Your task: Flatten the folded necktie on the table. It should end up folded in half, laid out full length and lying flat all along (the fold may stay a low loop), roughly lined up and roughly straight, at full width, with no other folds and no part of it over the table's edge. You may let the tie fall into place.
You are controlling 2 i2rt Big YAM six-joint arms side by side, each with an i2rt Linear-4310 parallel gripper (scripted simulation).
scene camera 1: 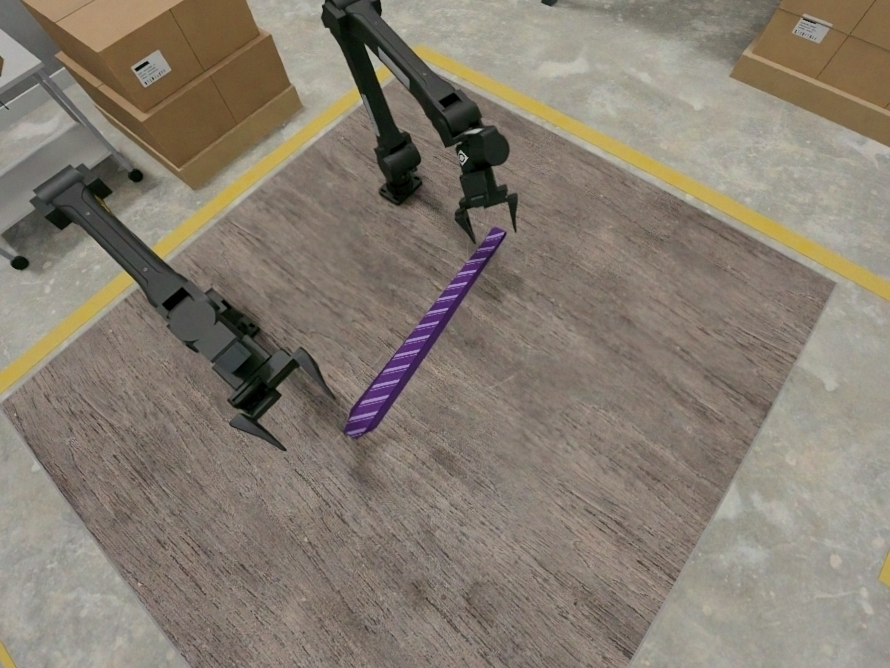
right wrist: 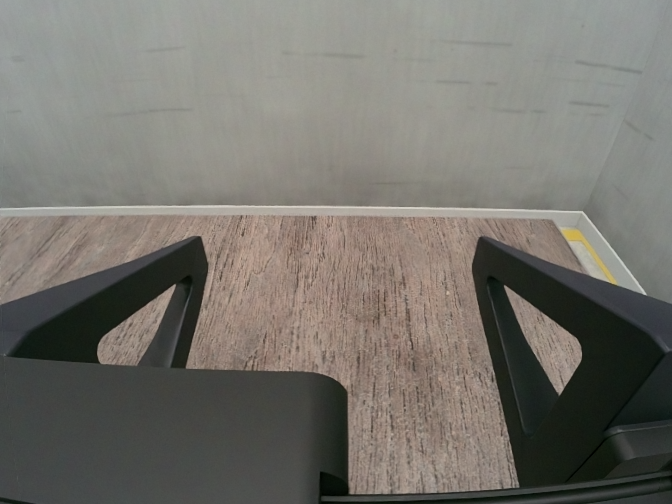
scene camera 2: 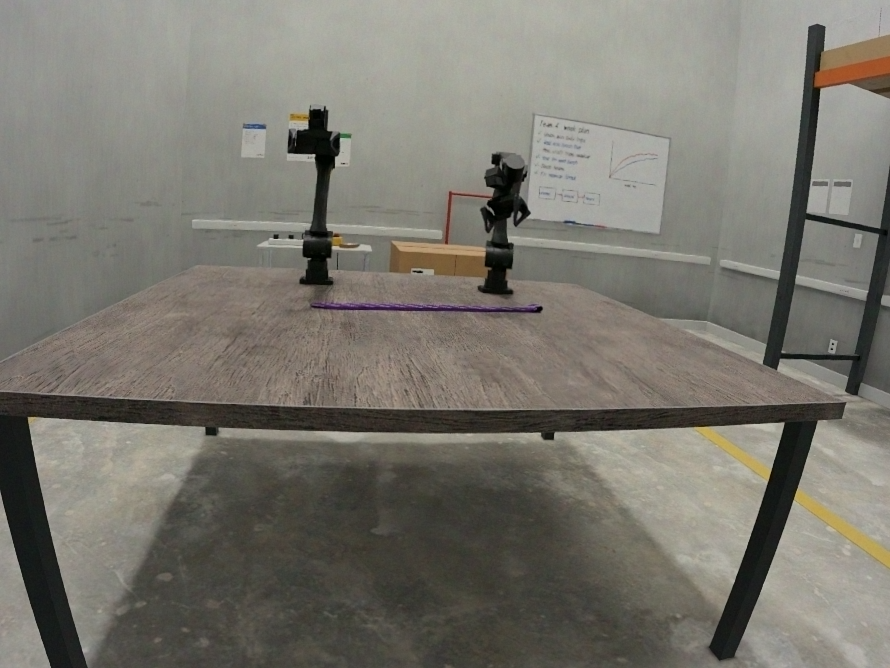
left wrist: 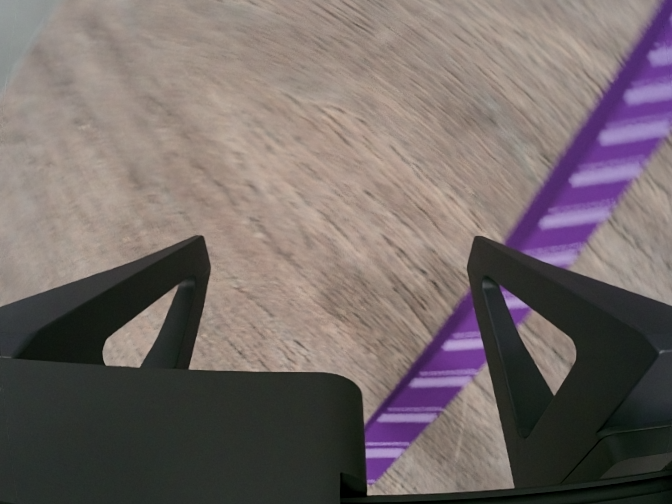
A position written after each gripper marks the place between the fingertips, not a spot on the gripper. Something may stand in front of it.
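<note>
Left gripper (scene camera 2: 501, 228), (scene camera 1: 495, 237), (left wrist: 339, 251): visible. Right gripper (scene camera 1: 310, 423), (scene camera 2: 311, 141), (right wrist: 339, 251): visible. Also present, a purple striped necktie (scene camera 1: 367, 413), (scene camera 2: 331, 306), (left wrist: 619, 145).
</note>
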